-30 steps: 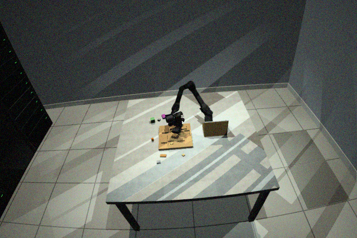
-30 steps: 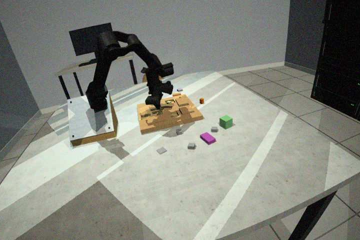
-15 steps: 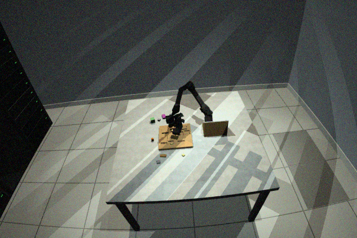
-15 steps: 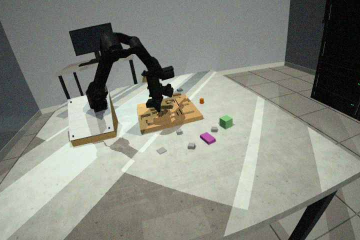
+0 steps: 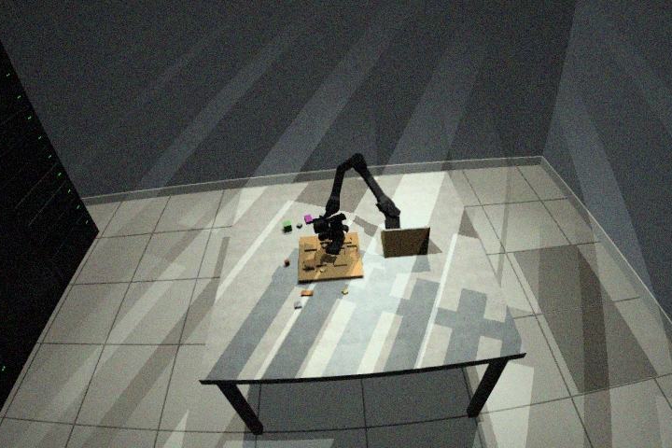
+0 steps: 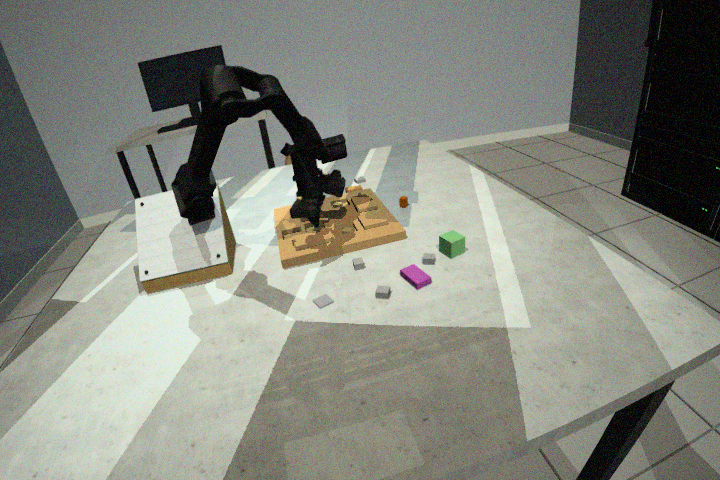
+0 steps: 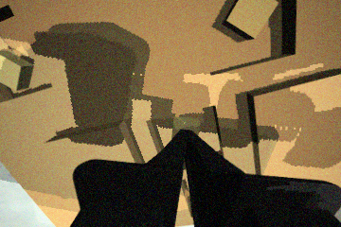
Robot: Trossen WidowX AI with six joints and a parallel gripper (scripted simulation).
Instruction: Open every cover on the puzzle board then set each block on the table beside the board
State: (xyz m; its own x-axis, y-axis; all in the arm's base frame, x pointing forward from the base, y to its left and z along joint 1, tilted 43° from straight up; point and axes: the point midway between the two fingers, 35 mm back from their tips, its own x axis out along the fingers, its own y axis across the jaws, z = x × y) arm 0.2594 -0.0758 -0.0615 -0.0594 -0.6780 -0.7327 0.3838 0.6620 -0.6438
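The tan puzzle board lies 5 cm ahead of my gripper tip. Round my gripper tip: magenta block (29 cm to the right, 14 cm ahead, 1 cm below); then brown block (22 cm to the left, 16 cm ahead, 2 cm below); then orange cylinder (25 cm ahead, 3 cm to the left, 1 cm below).
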